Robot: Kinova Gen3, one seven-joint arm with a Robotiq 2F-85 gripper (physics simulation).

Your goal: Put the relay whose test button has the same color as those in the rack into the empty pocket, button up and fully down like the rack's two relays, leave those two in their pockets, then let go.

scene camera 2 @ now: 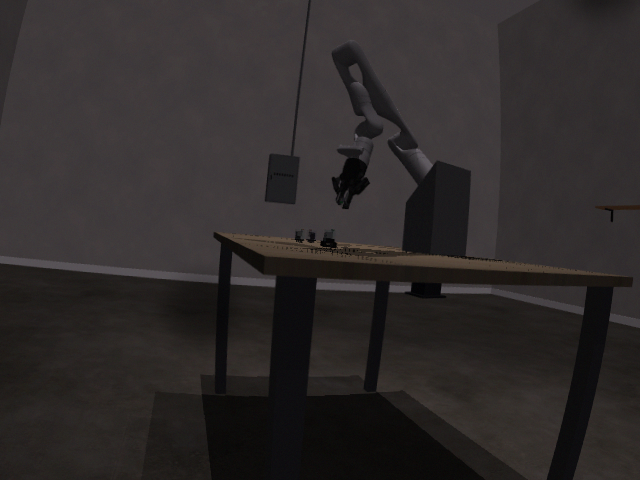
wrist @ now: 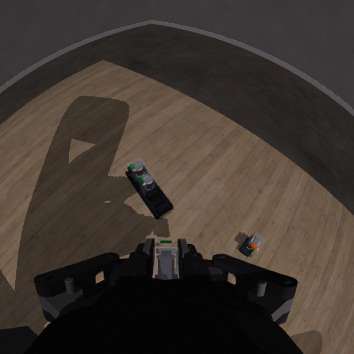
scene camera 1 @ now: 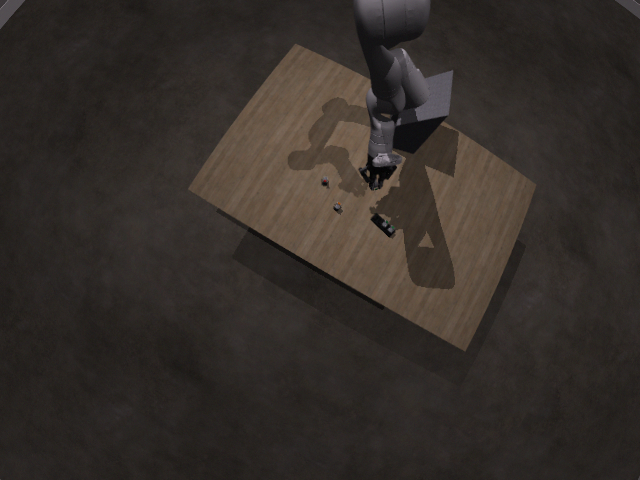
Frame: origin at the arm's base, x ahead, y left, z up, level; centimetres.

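Where they show: gripper, fingertip midpoint: point(scene camera 2: 341, 203) point(wrist: 165, 248) point(scene camera 1: 375, 188); arm's base, link origin: point(scene camera 2: 437, 191) point(scene camera 1: 418, 97).
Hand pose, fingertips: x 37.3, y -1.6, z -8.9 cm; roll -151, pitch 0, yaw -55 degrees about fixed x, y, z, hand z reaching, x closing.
Things, the pixels of their centre, and the offset from my fingertips. Level surfaces: height alone.
- clear-cased relay, body centre: point(wrist: 165, 266) point(scene camera 2: 344, 203) dz +0.5, dx -1.4, dy -1.0 cm
- black rack, body centre: point(wrist: 147, 187) point(scene camera 2: 328, 242) point(scene camera 1: 383, 224) dz -12.1, dx +8.3, dy +10.0 cm
- relay with an orange button, body centre: point(wrist: 251, 244) point(scene camera 2: 299, 235) point(scene camera 1: 337, 206) dz -11.0, dx +9.1, dy -10.1 cm
- wooden table, surface height: dz -13.4 cm
- relay with a red button, body centre: point(scene camera 2: 311, 236) point(scene camera 1: 325, 180) dz -11.0, dx +1.2, dy -18.9 cm
My gripper point(scene camera 1: 375, 186) point(scene camera 2: 342, 202) point(wrist: 165, 248) is shut on a clear-cased relay point(wrist: 166, 262) with a green test button at its far edge in the wrist view. It holds the relay well above the table. The black rack point(scene camera 1: 376, 219) point(wrist: 160, 208) lies on the table, ahead and slightly left of the gripper in the wrist view; it also shows in scene camera 2 point(scene camera 2: 328, 243). Two relays with green buttons point(wrist: 137, 168) point(wrist: 146, 182) stand in its far and middle pockets. The pocket at its near end in the wrist view is empty. The held relay's lower part is hidden.
A relay with an orange button point(scene camera 1: 337, 206) point(wrist: 251, 245) stands on the wooden table point(scene camera 1: 258, 155) point(scene camera 2: 439, 268) point(wrist: 215, 150). A relay with a red button point(scene camera 1: 325, 180) stands farther from the rack. The arm's grey pedestal point(scene camera 1: 421, 129) point(scene camera 2: 449, 211) is at the table's edge.
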